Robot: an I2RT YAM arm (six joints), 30 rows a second.
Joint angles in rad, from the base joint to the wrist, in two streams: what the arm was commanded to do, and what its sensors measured. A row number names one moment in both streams.
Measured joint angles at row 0: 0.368 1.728 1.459 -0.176 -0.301 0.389
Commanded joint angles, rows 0 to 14: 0.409 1.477 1.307 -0.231 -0.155 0.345; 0.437 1.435 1.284 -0.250 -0.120 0.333; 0.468 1.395 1.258 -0.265 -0.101 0.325; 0.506 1.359 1.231 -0.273 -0.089 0.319; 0.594 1.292 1.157 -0.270 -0.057 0.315; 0.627 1.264 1.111 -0.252 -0.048 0.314; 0.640 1.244 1.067 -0.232 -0.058 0.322; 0.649 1.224 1.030 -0.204 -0.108 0.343; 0.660 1.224 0.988 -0.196 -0.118 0.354; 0.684 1.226 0.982 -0.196 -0.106 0.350; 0.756 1.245 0.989 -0.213 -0.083 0.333; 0.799 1.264 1.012 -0.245 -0.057 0.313; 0.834 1.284 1.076 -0.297 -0.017 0.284; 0.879 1.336 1.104 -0.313 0.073 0.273; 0.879 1.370 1.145 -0.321 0.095 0.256
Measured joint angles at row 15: 0.776 1.269 1.022 -0.260 -0.070 0.331
